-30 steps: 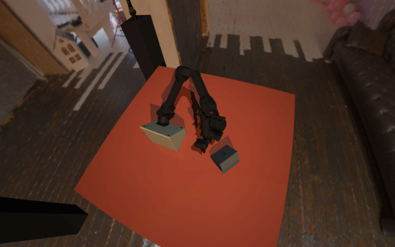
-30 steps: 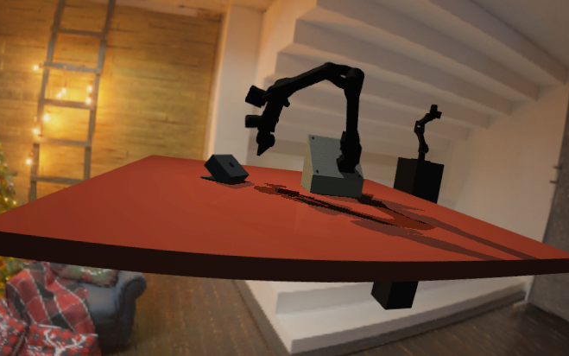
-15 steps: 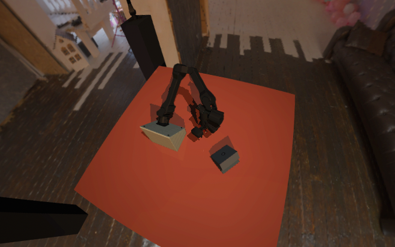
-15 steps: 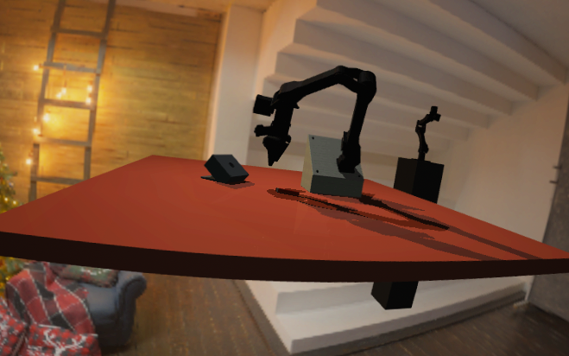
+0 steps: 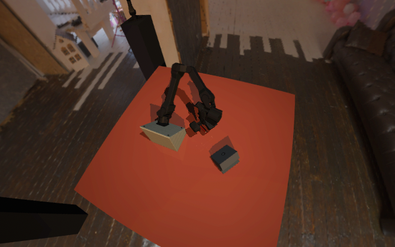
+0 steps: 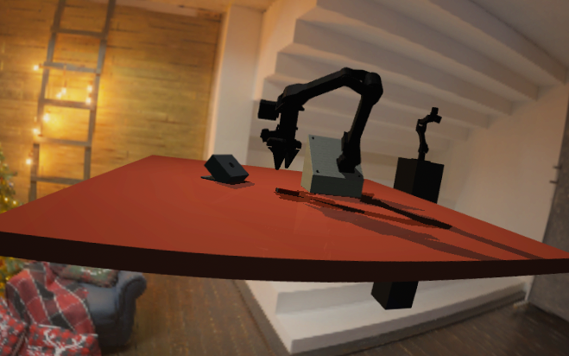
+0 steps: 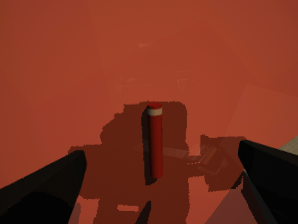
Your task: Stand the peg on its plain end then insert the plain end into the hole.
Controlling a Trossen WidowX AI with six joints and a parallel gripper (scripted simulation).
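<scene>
The red peg is 70 mm below my gripper tip, 10 mm to the left of it and 10 mm behind it. Also, from my gripper tip: dark sloped panel 180 mm ahead, 140 mm to the right, 40 mm below.
</scene>
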